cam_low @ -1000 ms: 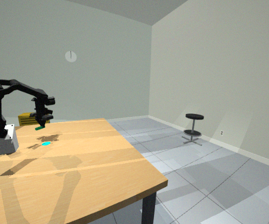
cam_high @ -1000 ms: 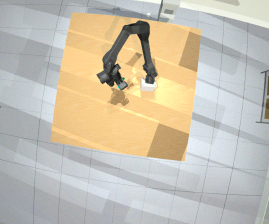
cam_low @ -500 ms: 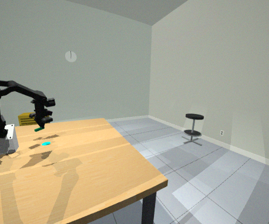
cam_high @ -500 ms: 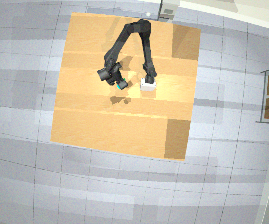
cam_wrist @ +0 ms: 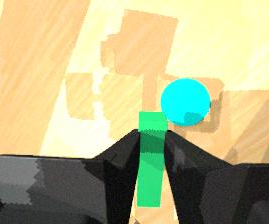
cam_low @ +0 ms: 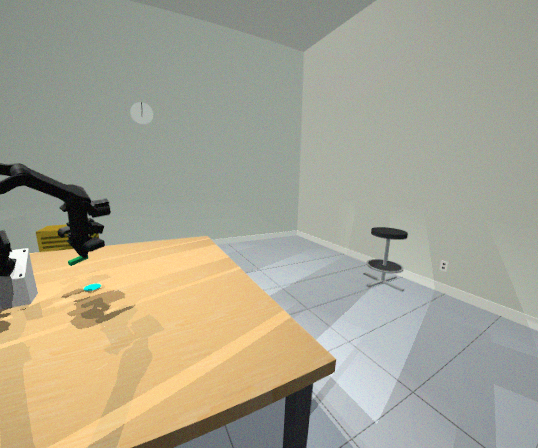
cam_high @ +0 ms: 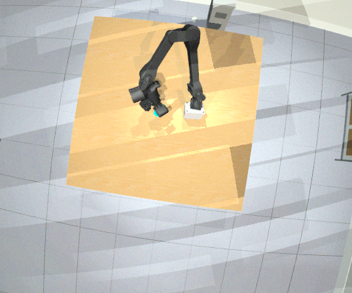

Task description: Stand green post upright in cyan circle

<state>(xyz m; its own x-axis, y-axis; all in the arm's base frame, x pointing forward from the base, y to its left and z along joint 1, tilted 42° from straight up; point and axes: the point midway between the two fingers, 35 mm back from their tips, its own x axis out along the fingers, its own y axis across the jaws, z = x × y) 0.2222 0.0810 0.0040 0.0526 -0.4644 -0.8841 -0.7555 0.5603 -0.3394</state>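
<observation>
Right now the cyan circle is 120 mm below my gripper tip, 20 mm ahead of it and 10 mm to the right of it. The rest, counted from my gripper tip: green post: 10 mm to the right, 10 mm behind.
</observation>
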